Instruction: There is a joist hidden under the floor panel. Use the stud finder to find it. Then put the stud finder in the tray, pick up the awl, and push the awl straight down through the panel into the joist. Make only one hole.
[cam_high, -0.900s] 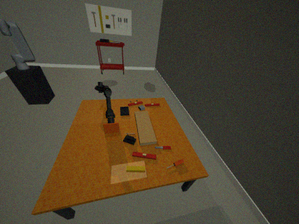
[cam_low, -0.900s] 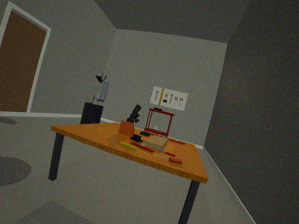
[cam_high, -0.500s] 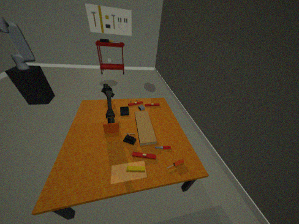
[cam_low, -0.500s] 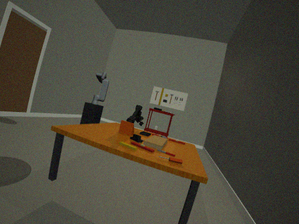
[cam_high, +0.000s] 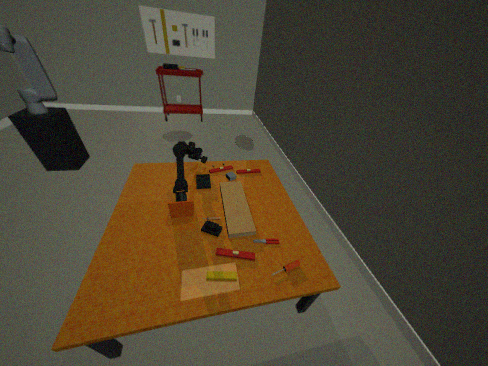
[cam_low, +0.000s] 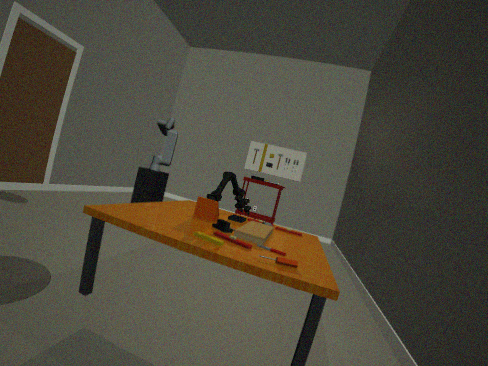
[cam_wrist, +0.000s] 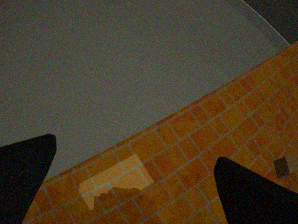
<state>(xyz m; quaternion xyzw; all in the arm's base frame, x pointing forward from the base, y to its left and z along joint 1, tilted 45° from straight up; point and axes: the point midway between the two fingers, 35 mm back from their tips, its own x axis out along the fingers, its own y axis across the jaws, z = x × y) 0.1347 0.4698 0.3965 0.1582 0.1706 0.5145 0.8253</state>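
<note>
Now: gripper tip 250 mm short of the small grey block, 260 mm to the left of it and 10 mm above it. From my gripper tip the other things lie so: yellow bar 70 mm ahead, 1120 mm to the right, 20 mm below; stud finder 50 mm ahead, 820 mm to the right, 10 mm above; awl 30 mm ahead, 720 mm to the right, 20 mm below.
</note>
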